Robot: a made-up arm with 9 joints. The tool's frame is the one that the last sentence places.
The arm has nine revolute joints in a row. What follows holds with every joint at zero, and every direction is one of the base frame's.
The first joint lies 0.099 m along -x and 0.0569 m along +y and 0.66 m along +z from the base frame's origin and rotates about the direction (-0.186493, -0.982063, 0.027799).
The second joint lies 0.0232 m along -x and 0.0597 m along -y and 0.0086 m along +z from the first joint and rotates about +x.
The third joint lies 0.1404 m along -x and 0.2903 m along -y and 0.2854 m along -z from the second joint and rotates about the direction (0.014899, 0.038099, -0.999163).
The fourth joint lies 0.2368 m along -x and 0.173 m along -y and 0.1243 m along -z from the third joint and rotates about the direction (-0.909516, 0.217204, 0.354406).
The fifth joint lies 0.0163 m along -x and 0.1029 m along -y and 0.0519 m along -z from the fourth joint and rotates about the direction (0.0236, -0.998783, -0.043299).
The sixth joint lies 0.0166 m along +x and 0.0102 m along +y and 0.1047 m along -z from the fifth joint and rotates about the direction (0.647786, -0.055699, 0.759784).
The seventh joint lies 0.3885 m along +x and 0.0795 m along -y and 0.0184 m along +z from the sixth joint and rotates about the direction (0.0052, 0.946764, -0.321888).
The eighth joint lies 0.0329 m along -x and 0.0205 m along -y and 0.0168 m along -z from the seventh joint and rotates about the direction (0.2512, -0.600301, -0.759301).
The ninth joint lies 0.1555 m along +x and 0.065 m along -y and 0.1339 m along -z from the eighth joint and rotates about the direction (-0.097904, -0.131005, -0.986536).
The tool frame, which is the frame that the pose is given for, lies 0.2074 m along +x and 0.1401 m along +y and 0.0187 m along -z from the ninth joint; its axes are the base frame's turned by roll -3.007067, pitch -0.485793 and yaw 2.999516 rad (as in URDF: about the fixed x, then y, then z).
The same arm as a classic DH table. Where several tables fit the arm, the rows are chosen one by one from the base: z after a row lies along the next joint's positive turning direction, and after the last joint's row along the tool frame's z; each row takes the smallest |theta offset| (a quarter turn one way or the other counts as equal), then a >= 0, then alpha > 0; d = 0 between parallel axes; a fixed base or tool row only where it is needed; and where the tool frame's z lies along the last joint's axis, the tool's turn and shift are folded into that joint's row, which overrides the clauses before.
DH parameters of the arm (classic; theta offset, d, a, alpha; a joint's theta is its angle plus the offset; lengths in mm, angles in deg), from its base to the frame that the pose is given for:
base (fixed): -10.75 661 -107.9 88.41
joint 1: -89.7 23.5 -6.9 -100.75
joint 2: -86.19 -156.3 301 -89.15
joint 3: 14.3 460.4 231 -111.06
joint 4: -84.56 201.3 51 -104.7
joint 5: 70.52 102.2 80.8 -87.82
joint 6: -15.5 200.9 290.9 -107.09
joint 7: -58.29 -9.5 -37.6 -108.82
joint 8: -36.71 236.3 114.1 36.57
joint 9: -49.07 366 165.9 23.07
tool (fixed): -92.97 -477.9 0 0

